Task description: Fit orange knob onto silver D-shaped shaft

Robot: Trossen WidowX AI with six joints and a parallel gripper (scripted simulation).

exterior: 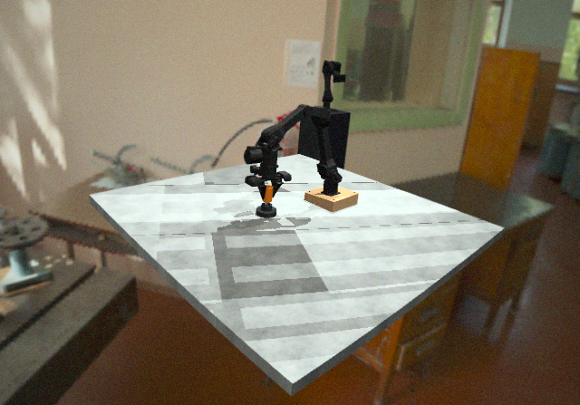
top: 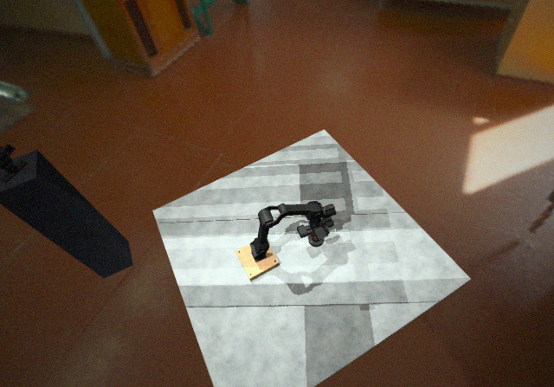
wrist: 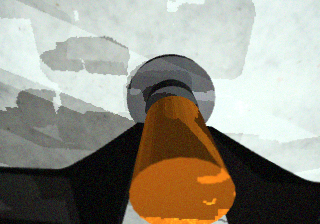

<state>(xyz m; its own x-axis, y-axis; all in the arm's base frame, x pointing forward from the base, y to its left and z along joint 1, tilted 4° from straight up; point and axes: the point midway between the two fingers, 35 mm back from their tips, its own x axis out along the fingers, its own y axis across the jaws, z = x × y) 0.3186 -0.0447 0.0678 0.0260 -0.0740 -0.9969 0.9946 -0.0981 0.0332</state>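
Right now my gripper tip is 30 mm below the orange knob. From my gripper tip the other things lie so: dark round pedestal: 40 mm below.
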